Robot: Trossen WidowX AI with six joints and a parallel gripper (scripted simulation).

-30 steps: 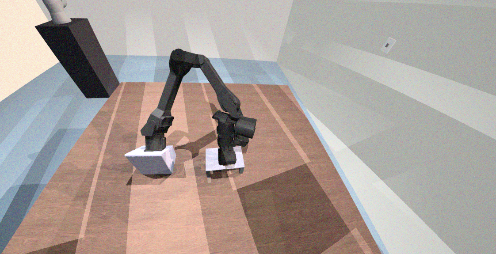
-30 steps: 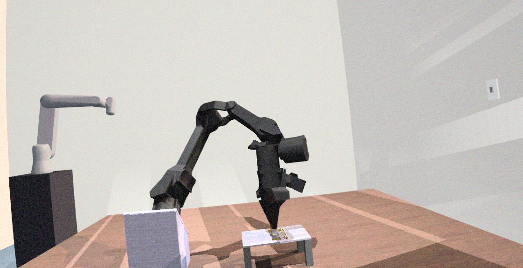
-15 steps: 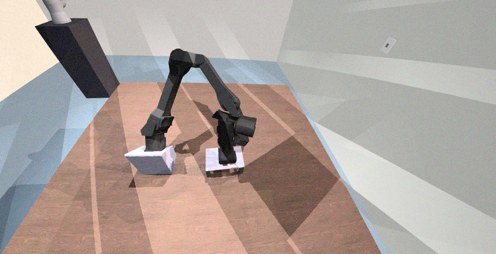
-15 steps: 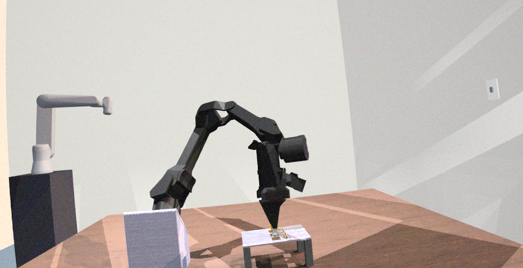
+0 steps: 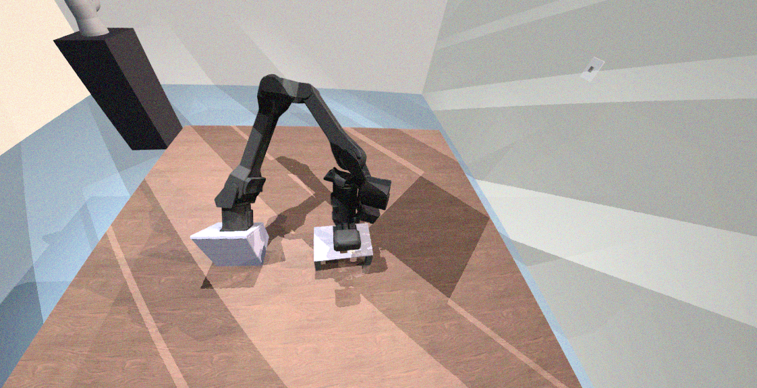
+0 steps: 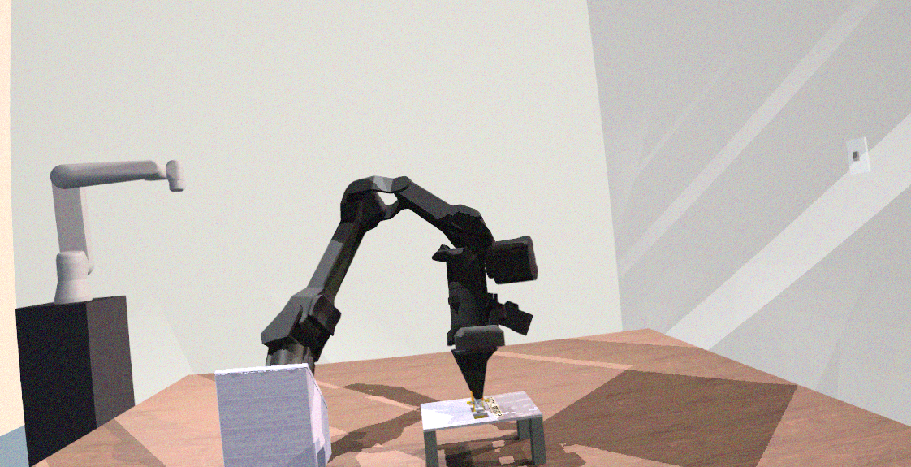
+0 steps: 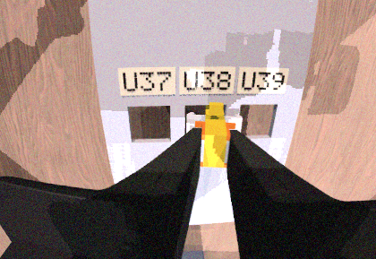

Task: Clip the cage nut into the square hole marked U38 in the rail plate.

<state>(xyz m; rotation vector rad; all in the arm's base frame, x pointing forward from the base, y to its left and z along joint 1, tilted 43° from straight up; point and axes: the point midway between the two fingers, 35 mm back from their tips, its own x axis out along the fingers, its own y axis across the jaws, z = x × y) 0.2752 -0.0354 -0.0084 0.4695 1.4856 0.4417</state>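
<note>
Now: the cage nut 10 mm below my gripper tip.
</note>
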